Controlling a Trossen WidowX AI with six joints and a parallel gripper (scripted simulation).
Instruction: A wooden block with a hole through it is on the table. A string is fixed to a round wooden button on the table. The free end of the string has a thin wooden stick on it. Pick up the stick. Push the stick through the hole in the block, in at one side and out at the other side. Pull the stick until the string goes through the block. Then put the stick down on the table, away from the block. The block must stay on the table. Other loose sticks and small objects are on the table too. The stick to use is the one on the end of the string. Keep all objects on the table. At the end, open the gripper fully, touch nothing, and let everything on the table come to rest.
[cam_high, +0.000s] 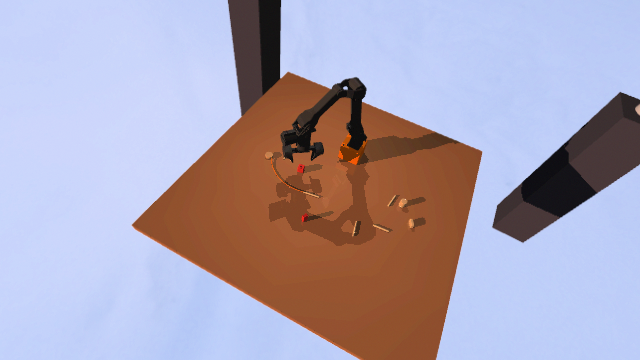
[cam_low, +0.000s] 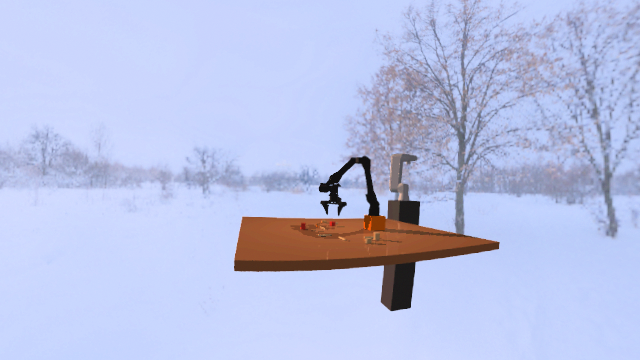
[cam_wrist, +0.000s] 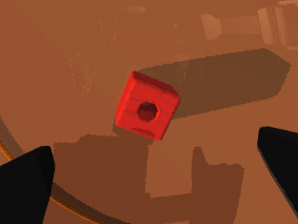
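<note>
The red block is 60 mm below my gripper tip. Also, from my gripper tip: thin wooden stick: 100 mm ahead, 100 mm to the left, 70 mm below; red object: 230 mm ahead, 160 mm to the left, 50 mm below; round wooden button: 10 mm ahead, 180 mm to the right, 70 mm below.
</note>
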